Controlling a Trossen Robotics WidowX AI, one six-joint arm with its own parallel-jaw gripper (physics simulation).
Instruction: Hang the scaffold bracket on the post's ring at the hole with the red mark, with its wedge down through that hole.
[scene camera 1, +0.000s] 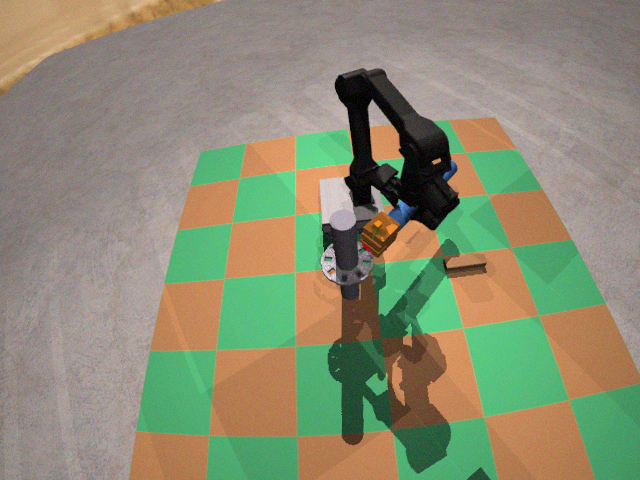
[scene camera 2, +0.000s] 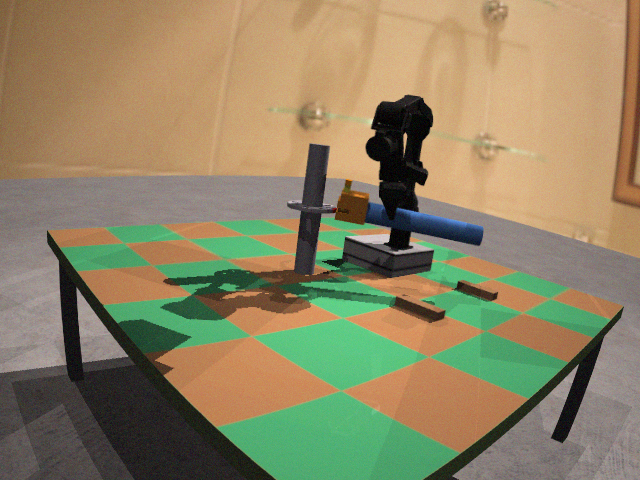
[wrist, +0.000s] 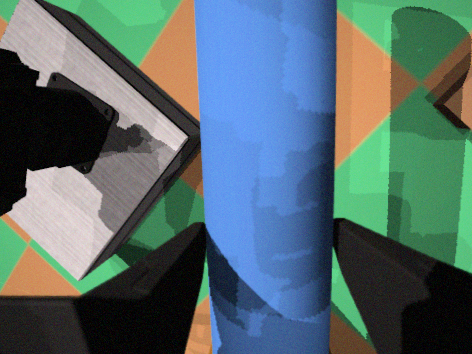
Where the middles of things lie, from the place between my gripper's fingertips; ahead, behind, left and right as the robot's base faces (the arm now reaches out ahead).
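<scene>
Grey post (scene camera 2: 318, 155) stands 170 mm to the right of my hand, 90 mm ahead of it and 10 mm below it. The scaffold bracket (scene camera 2: 358, 210), counted from the same hand: 30 mm behind, 40 mm to the left, 20 mm above.
</scene>
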